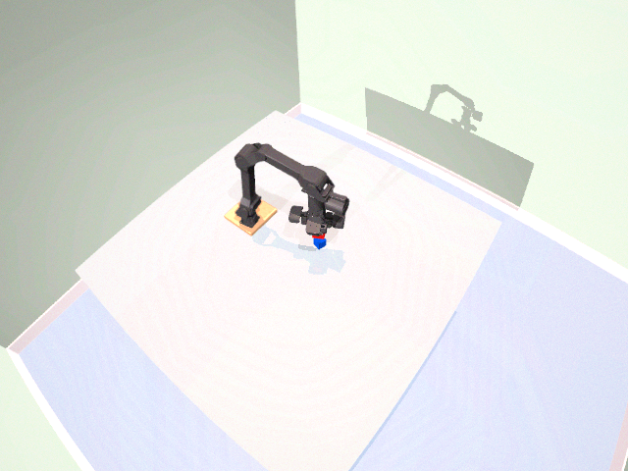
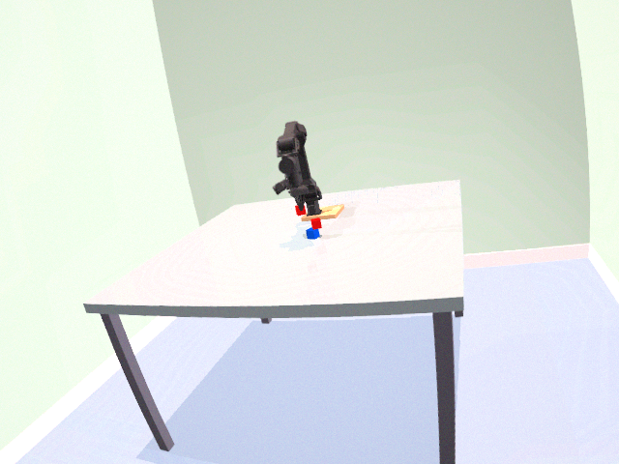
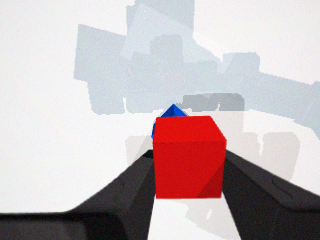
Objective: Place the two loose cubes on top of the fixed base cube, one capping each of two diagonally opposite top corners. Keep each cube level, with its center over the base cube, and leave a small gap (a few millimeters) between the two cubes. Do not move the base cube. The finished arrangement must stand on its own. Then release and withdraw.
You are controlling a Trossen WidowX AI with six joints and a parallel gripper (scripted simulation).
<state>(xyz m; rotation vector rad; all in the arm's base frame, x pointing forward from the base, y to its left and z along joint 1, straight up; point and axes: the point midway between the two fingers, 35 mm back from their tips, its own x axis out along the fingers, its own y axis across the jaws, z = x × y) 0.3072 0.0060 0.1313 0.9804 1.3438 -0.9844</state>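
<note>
My gripper tip is now 10 mm past the blue cube, 30 mm to the right of it and 100 mm above it.
</note>
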